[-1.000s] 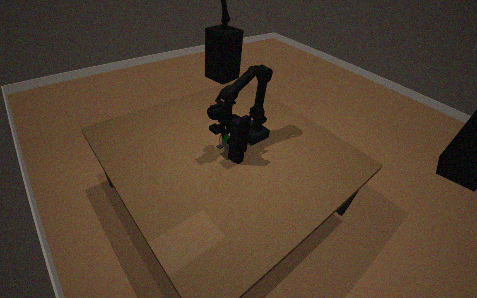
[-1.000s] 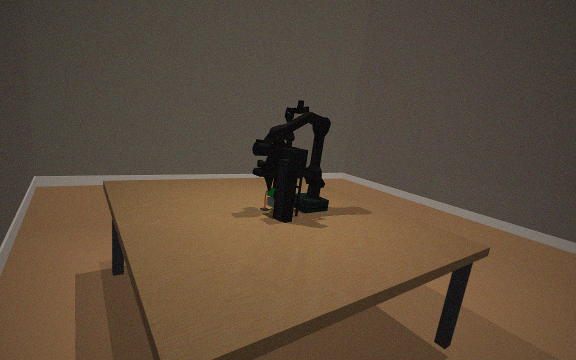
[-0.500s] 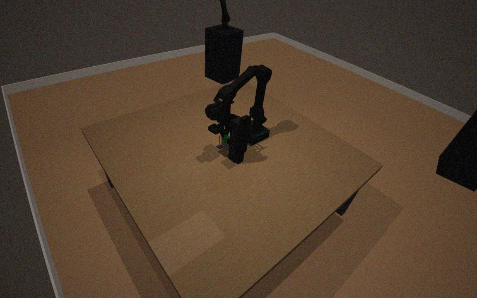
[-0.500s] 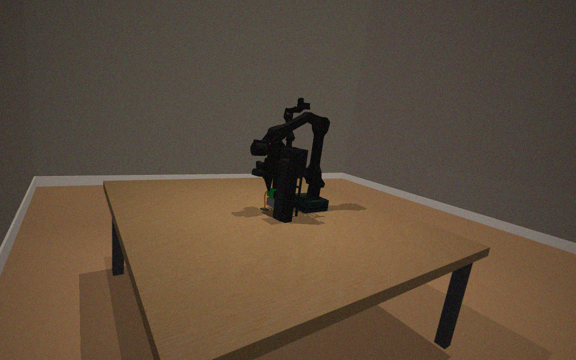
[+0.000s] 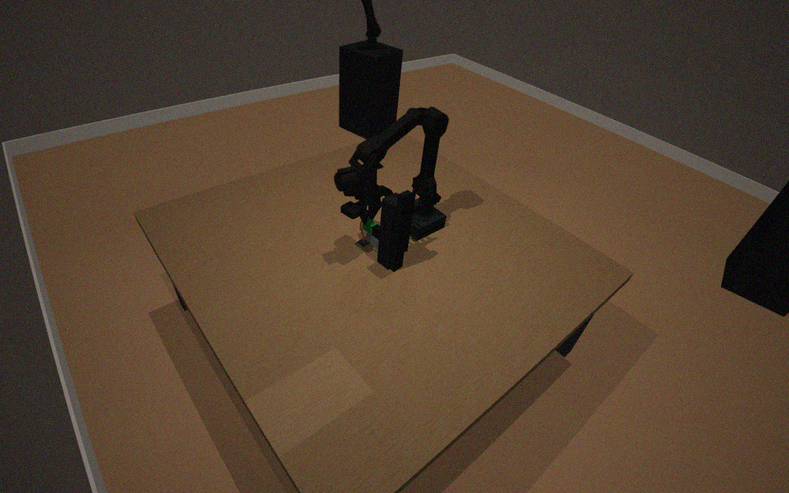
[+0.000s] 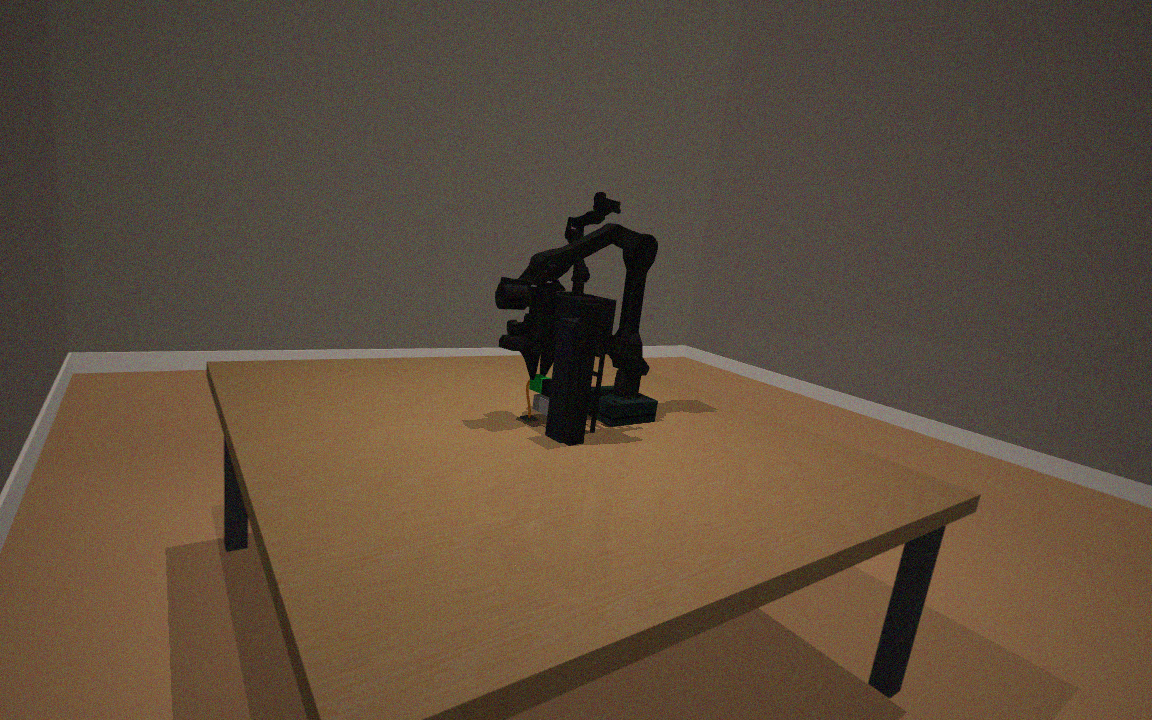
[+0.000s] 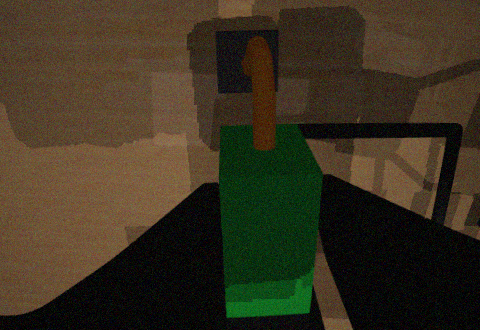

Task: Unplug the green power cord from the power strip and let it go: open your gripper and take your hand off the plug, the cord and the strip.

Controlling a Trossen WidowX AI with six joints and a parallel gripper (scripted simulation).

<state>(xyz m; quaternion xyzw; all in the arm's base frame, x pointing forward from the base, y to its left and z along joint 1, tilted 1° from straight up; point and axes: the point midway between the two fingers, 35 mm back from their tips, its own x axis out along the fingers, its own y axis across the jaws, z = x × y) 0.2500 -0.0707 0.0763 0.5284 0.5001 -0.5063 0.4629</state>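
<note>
The green plug lies 30 mm to the left of my gripper tip. Also, from my gripper tip: dark post 20 mm ahead, 150 mm to the left, 50 mm above.
</note>
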